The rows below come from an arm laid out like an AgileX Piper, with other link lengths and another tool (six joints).
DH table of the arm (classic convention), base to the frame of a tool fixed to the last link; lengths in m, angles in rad. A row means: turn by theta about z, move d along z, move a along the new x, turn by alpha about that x. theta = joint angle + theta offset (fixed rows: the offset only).
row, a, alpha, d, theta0
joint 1, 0.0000, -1.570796, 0.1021, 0.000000
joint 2, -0.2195, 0.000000, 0.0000, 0.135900
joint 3, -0.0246, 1.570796, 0.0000, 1.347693
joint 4, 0.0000, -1.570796, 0.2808, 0.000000
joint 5, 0.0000, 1.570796, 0.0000, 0.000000
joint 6, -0.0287, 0.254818, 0.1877, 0.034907
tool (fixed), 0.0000, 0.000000, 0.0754, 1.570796
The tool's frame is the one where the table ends.
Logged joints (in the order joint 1, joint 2, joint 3, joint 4, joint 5, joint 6), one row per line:
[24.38, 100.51, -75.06, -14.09, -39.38, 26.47]
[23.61, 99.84, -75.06, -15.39, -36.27, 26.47]
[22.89, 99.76, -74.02, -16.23, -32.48, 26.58]
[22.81, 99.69, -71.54, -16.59, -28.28, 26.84]
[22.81, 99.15, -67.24, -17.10, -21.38, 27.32]
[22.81, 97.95, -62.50, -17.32, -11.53, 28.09]
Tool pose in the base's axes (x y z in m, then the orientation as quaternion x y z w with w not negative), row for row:
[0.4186, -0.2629, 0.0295, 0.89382, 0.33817, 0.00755, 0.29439]
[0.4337, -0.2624, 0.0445, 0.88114, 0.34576, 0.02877, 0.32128]
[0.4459, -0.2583, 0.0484, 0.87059, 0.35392, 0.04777, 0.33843]
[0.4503, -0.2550, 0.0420, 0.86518, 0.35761, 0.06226, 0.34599]
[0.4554, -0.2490, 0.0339, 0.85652, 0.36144, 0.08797, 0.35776]
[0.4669, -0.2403, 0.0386, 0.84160, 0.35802, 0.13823, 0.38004]
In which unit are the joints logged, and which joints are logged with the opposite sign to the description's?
The joints are logged in degrees. Opposite sign: joint 1, joint 5.
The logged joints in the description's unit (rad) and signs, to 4 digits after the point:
[-0.4255, 1.7542, -1.3100, -0.2459, 0.6873, 0.4620]
[-0.4121, 1.7425, -1.3100, -0.2686, 0.6330, 0.4620]
[-0.3995, 1.7411, -1.2919, -0.2833, 0.5669, 0.4639]
[-0.3981, 1.7399, -1.2486, -0.2896, 0.4936, 0.4684]
[-0.3981, 1.7305, -1.1736, -0.2985, 0.3732, 0.4768]
[-0.3981, 1.7096, -1.0908, -0.3023, 0.2012, 0.4903]

